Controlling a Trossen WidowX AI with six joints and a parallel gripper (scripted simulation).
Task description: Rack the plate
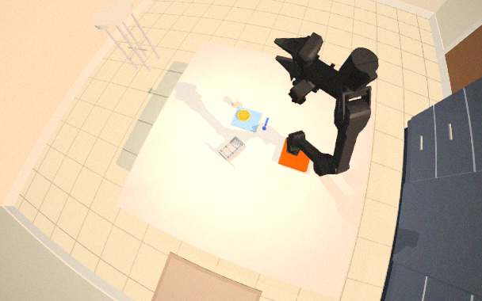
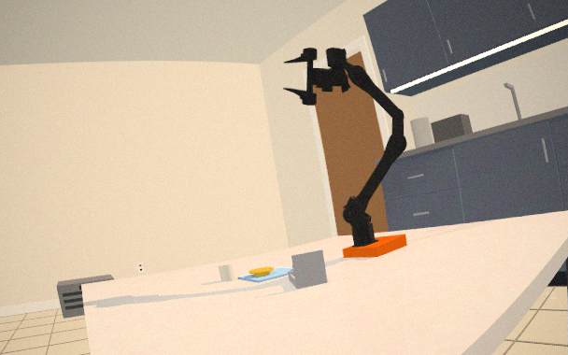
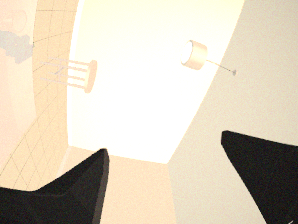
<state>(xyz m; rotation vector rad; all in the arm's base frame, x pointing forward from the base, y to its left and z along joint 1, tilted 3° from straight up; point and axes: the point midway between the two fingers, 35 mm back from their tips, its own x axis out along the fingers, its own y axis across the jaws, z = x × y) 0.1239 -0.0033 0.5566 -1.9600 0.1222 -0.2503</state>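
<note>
My gripper tip is now 570 mm above the yellow plate, 140 mm short of it and 70 mm to the left of it. The rest, counted from my gripper tip: blue spoon: 580 mm below, 60 mm to the right, 10 mm ahead; then dish rack: 560 mm below, 140 mm to the left, 120 mm ahead; then light-blue board: 580 mm below, 120 mm ahead, 60 mm to the right.
</note>
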